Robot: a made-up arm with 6 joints. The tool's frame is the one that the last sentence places.
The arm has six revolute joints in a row. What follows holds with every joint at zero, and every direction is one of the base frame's. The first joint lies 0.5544 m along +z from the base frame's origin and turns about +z. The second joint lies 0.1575 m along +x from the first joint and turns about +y. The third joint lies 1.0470 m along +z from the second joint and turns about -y. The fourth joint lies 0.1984 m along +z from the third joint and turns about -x. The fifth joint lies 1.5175 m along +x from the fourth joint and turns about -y. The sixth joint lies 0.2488 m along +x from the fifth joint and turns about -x. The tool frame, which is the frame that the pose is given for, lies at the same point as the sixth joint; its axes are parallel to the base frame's.
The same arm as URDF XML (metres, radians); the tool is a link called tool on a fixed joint. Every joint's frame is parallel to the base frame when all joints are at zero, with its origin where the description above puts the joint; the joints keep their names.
<robot name="arm">
<joint name="joint 1" type="continuous"><parent link="base"/><child link="link1"/><origin xyz="0 0 0.5544"/><axis xyz="0 0 1"/></joint>
<joint name="joint 2" type="continuous"><parent link="link1"/><child link="link2"/><origin xyz="0.1575 0 0"/><axis xyz="0 1 0"/></joint>
<joint name="joint 3" type="continuous"><parent link="link2"/><child link="link3"/><origin xyz="0 0 1.047"/><axis xyz="0 -1 0"/></joint>
<joint name="joint 4" type="continuous"><parent link="link3"/><child link="link4"/><origin xyz="0 0 0.1984"/><axis xyz="-1 0 0"/></joint>
<joint name="joint 5" type="continuous"><parent link="link4"/><child link="link5"/><origin xyz="1.5175 0 0"/><axis xyz="0 -1 0"/></joint>
<joint name="joint 6" type="continuous"><parent link="link5"/><child link="link6"/><origin xyz="0.2488 0 0"/><axis xyz="-1 0 0"/></joint>
<joint name="tool_joint" type="fixed"><parent link="link6"/><child link="tool"/><origin xyz="0 0 0"/></joint>
<link name="base"/>
<link name="link1"/>
<link name="link2"/>
<link name="link3"/>
<link name="link4"/>
<link name="link5"/>
<link name="link6"/>
<link name="tool"/>
</robot>

